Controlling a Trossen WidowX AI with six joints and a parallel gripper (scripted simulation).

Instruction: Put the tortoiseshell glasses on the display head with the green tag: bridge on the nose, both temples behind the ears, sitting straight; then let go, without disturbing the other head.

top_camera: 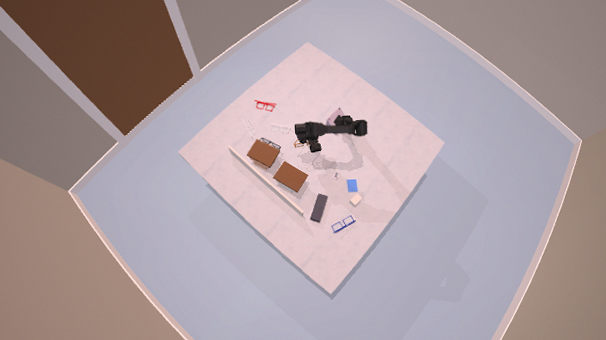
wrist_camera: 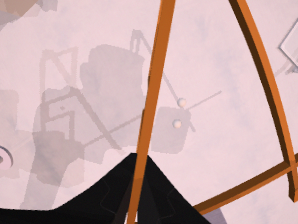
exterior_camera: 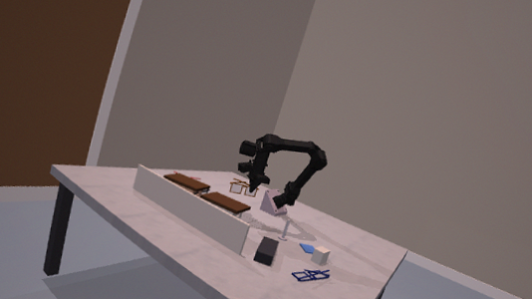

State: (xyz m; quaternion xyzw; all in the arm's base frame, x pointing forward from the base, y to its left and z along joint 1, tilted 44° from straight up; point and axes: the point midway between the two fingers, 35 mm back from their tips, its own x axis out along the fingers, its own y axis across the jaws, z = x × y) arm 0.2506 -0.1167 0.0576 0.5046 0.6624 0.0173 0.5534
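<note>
My gripper tip is 5 cm short of the round base, 23 cm to the right of it and 9 cm above it. Round my gripper tip: dark box: 28 cm ahead, 25 cm to the left, 10 cm below; then long white board: 34 cm ahead, 10 cm to the right, 6 cm below; then blue card: 4 cm ahead, 34 cm to the left, 11 cm below.
</note>
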